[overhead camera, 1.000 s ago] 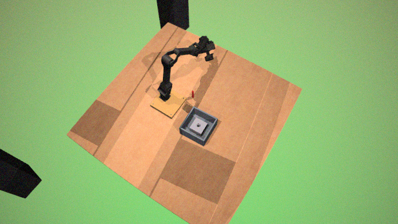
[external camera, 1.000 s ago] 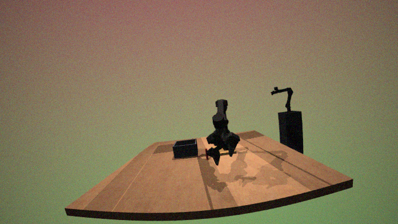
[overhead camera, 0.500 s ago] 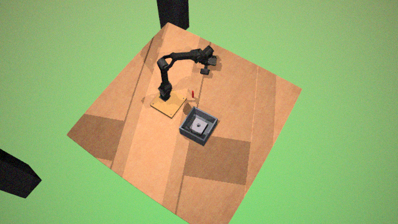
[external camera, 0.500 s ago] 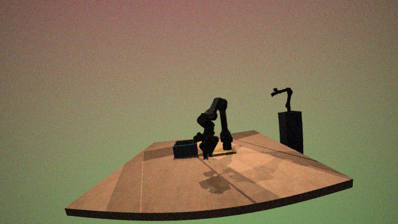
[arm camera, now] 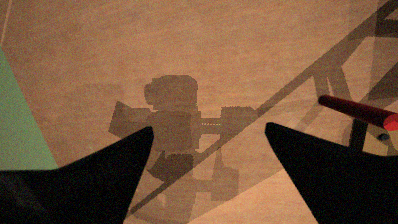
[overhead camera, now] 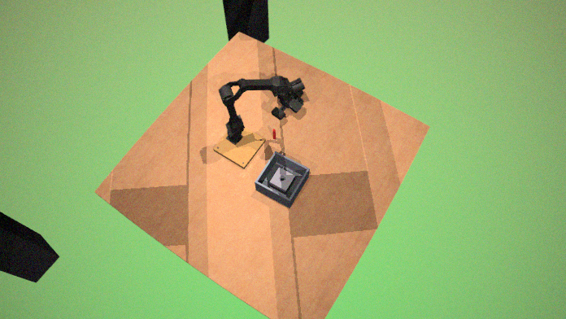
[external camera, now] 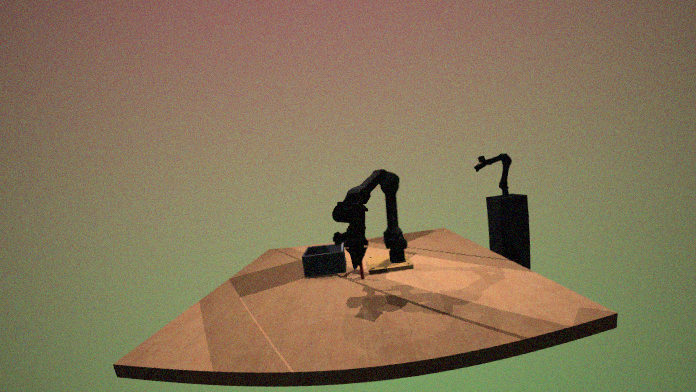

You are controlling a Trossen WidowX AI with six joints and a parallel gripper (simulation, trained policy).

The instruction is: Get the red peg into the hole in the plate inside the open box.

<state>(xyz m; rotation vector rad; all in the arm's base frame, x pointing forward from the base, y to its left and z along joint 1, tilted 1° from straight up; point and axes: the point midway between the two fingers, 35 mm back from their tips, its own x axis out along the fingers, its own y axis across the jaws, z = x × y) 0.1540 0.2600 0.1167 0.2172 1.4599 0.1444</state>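
Now: gripper tip 140 mm to the left of the red peg and 60 mm above it. From my gripper tip the other things lie so: grey box: 190 mm ahead, 310 mm to the right, 70 mm below; light grey plate: 190 mm ahead, 310 mm to the right, 50 mm below.
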